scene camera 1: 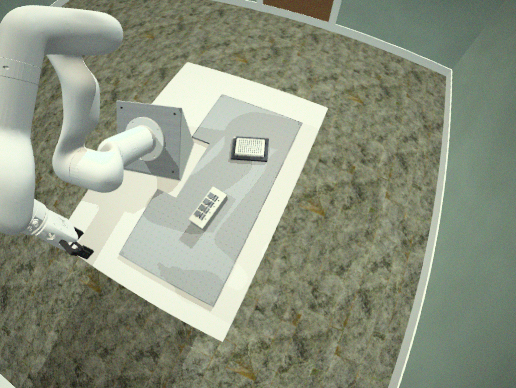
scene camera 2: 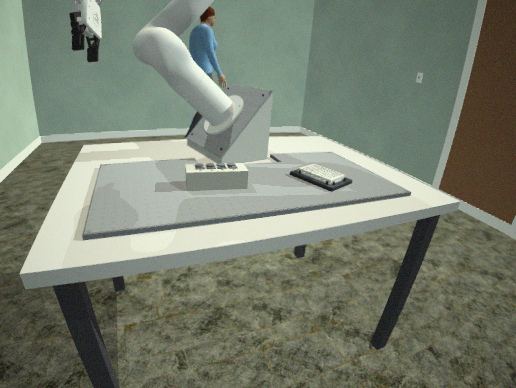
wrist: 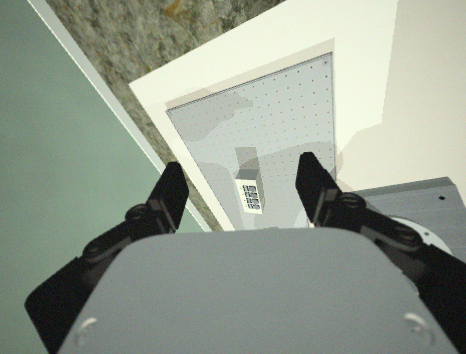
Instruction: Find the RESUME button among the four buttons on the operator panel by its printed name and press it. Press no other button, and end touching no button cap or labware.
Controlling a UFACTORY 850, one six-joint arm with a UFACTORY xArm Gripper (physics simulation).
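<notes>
The operator panel, a cream box [scene camera 1: 200,223] [scene camera 2: 216,180] [wrist: 240,192], stands on the grey perforated board. Four dark-grey button caps [scene camera 1: 207,206] [scene camera 2: 216,166] [wrist: 250,197] sit in a row on its top. Their printed names are too small to read, so I cannot tell which is RESUME. My gripper [scene camera 1: 83,242] [scene camera 2: 85,48] [wrist: 240,173] is open and empty. It hangs high in the air, well above the table and away from the panel, off toward the left table edge in scene camera 1. It touches no button.
A white well plate in a black holder [scene camera 1: 250,146] [scene camera 2: 322,173] lies on the grey board [scene camera 1: 185,270] [scene camera 2: 135,215] [wrist: 280,95]. The arm's slanted grey mounting bracket [scene camera 1: 172,122] [scene camera 2: 257,130] [wrist: 420,192] stands beside the board. A person in blue [scene camera 2: 201,47] stands behind the table.
</notes>
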